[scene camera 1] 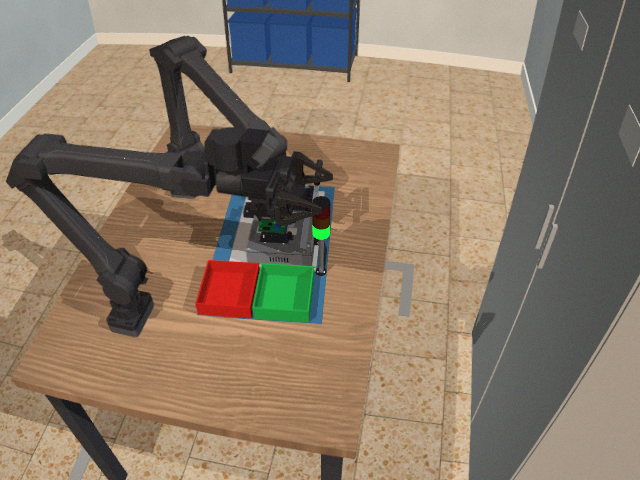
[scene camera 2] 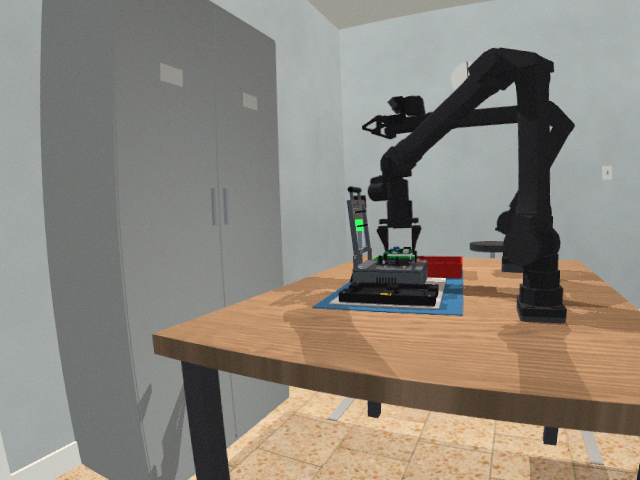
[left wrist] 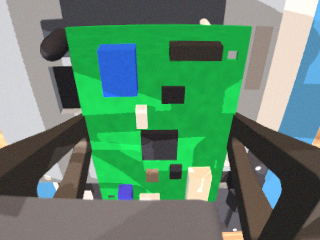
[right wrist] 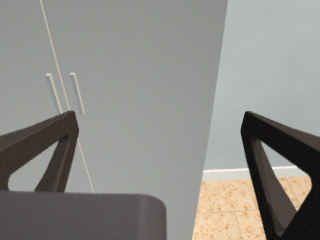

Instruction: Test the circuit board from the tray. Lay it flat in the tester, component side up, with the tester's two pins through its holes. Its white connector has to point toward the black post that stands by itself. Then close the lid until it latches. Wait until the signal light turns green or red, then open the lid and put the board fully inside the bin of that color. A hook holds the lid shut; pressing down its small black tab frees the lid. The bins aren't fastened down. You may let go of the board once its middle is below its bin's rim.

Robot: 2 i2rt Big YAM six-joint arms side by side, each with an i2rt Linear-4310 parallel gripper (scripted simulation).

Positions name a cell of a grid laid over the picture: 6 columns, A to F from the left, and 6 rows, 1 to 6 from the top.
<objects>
red bin: scene camera 1 C4; scene camera 2 E4; not seen in the left wrist view (out of frame); not seen in the right wrist view (out of frame)
</objects>
